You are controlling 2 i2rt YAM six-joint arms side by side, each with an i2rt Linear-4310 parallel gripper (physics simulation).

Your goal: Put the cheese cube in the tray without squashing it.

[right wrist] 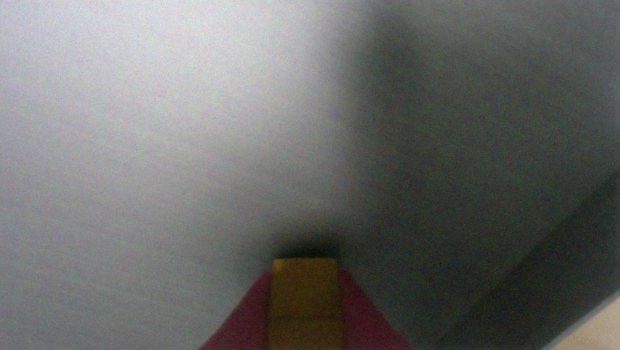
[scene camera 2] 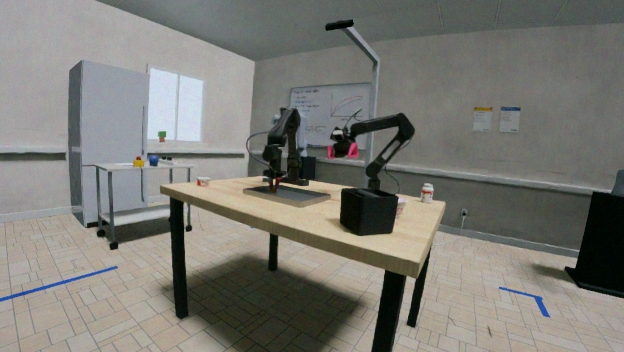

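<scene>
The cheese cube (right wrist: 305,290) is a yellow-brown block between the pink fingertips at the bottom of the right wrist view. My right gripper (scene camera 2: 274,188) (right wrist: 305,285) is shut on it, low inside the grey tray (scene camera 2: 302,203) (right wrist: 150,165), towards the tray's left part in the scene view. A dark shadow lies close by the cube's end on the tray floor; whether the cube touches the floor I cannot tell. In the scene view the cube is too small to make out. My left gripper (scene camera 2: 343,151) is open and empty, high above the table behind the tray.
A black open bin (scene camera 2: 367,216) stands on the table (scene camera 2: 300,227) right of the tray, with a partly hidden white and red container (scene camera 2: 400,207) behind it. A white bottle (scene camera 2: 427,193) stands at the right edge. A small red and white tub (scene camera 2: 203,181) stands at the left.
</scene>
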